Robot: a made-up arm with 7 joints. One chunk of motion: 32 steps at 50 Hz.
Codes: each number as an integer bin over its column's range. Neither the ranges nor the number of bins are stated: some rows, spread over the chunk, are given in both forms.
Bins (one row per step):
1: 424 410 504 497 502 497
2: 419 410 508 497 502 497
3: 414 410 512 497 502 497
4: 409 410 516 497 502 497
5: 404 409 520 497 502 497
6: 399 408 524 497 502 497
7: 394 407 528 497 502 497
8: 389 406 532 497 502 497
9: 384 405 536 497 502 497
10: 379 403 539 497 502 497
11: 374 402 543 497 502 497
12: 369 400 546 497 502 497
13: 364 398 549 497 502 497
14: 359 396 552 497 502 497
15: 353 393 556 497 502 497
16: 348 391 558 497 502 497
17: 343 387 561 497 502 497
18: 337 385 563 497 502 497
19: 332 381 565 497 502 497
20: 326 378 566 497 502 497
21: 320 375 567 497 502 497
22: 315 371 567 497 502 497
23: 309 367 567 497 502 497
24: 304 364 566 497 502 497
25: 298 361 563 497 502 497
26: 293 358 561 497 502 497
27: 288 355 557 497 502 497
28: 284 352 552 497 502 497
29: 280 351 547 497 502 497
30: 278 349 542 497 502 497
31: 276 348 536 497 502 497
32: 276 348 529 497 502 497
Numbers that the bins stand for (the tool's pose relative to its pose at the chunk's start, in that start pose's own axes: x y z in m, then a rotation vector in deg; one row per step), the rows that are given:
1: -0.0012 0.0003 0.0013 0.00 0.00 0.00
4: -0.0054 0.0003 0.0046 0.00 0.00 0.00
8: -0.0110 -0.0006 0.0091 0.00 0.00 0.00
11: -0.0152 -0.0015 0.0122 0.00 0.00 0.00
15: -0.0211 -0.0035 0.0158 0.00 0.00 0.00
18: -0.0255 -0.0052 0.0178 0.00 0.00 0.00
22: -0.0317 -0.0083 0.0189 0.00 0.00 0.00
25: -0.0365 -0.0105 0.0178 0.00 0.00 0.00
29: -0.0415 -0.0127 0.0133 0.00 0.00 0.00
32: -0.0426 -0.0134 0.0083 0.00 0.00 0.00
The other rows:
2: -0.0026 0.0003 0.0024 0.00 0.00 0.00
3: -0.0040 0.0003 0.0035 0.00 0.00 0.00
5: -0.0068 0.0001 0.0057 0.00 0.00 0.00
6: -0.0082 -0.0002 0.0069 0.00 0.00 0.00
7: -0.0096 -0.0004 0.0080 0.00 0.00 0.00
9: -0.0124 -0.0008 0.0102 0.00 0.00 0.00
10: -0.0138 -0.0013 0.0111 0.00 0.00 0.00
12: -0.0166 -0.0019 0.0130 0.00 0.00 0.00
13: -0.0180 -0.0024 0.0139 0.00 0.00 0.00
14: -0.0194 -0.0028 0.0147 0.00 0.00 0.00
16: -0.0225 -0.0039 0.0164 0.00 0.00 0.00
17: -0.0239 -0.0048 0.0172 0.00 0.00 0.00
19: -0.0269 -0.0061 0.0184 0.00 0.00 0.00
20: -0.0286 -0.0068 0.0186 0.00 0.00 0.00
21: -0.0303 -0.0074 0.0189 0.00 0.00 0.00
23: -0.0334 -0.0092 0.0189 0.00 0.00 0.00
24: -0.0348 -0.0098 0.0186 0.00 0.00 0.00
26: -0.0379 -0.0112 0.0172 0.00 0.00 0.00
27: -0.0393 -0.0118 0.0161 0.00 0.00 0.00
28: -0.0404 -0.0125 0.0147 0.00 0.00 0.00
30: -0.0421 -0.0131 0.0119 0.00 0.00 0.00
31: -0.0426 -0.0134 0.0102 0.00 0.00 0.00

